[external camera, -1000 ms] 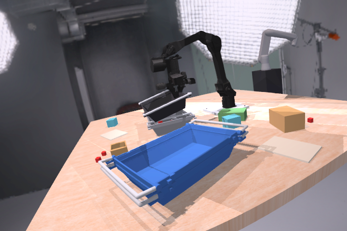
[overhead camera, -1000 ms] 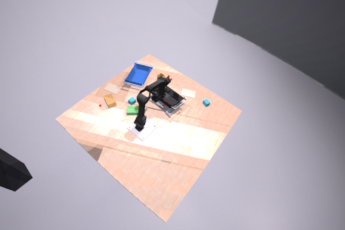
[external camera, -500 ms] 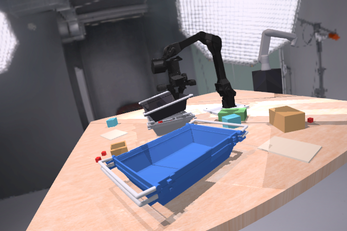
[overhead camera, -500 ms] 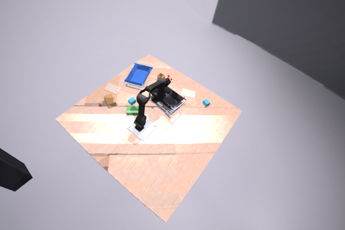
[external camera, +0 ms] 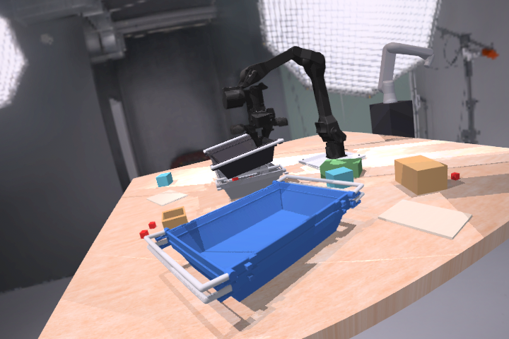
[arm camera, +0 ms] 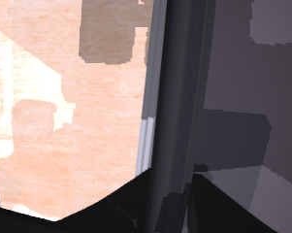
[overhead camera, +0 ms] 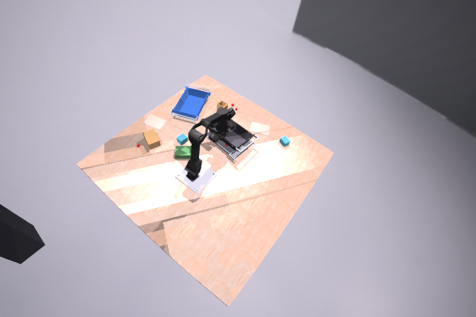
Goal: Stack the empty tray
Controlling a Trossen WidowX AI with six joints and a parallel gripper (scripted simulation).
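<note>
Right now my gripper tip is 8 cm short of the black tray and 2 cm below it. From my gripper tip the other things lie so: small box 30 cm ahead, 27 cm to the left, 9 cm below; then red block 10 cm ahead, 9 cm below, 8 cm to the right; then green block 21 cm behind, 14 cm to the left, 8 cm below.
</note>
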